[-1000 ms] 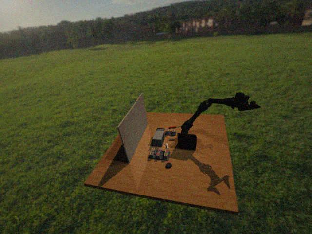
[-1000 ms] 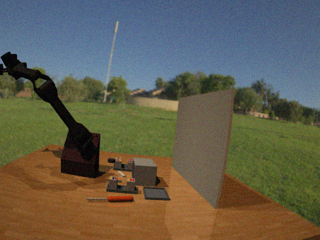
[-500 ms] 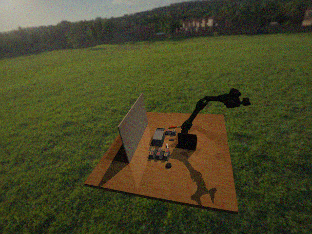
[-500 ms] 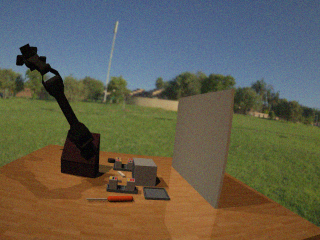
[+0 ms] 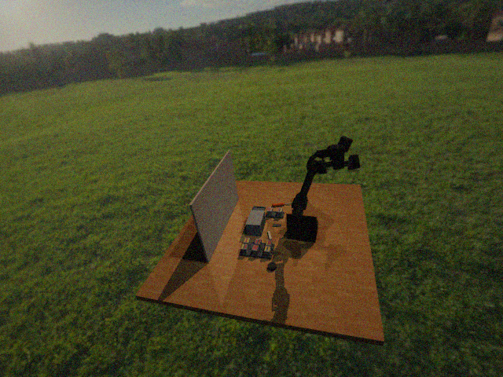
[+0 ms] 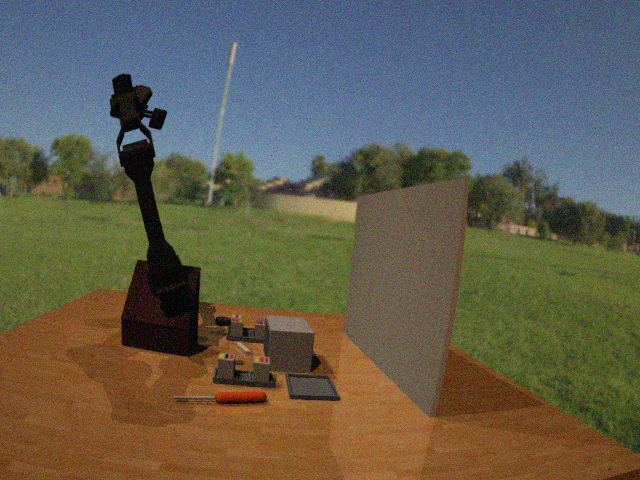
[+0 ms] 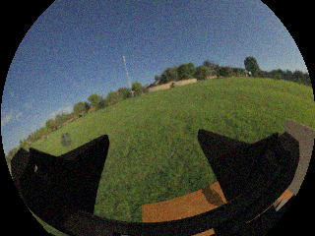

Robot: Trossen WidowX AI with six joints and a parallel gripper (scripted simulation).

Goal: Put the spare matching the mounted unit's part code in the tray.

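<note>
The spare lies 52 cm ahead of my gripper tip, 11 cm to the right of it and 60 cm below it. Round my gripper tip: mounted unit: 51 cm ahead, 28 cm to the right, 59 cm below; then tall grey panel: 75 cm ahead, 28 cm to the right, 42 cm below; then tray: 55 cm ahead, 47 cm to the right, 64 cm below.
</note>
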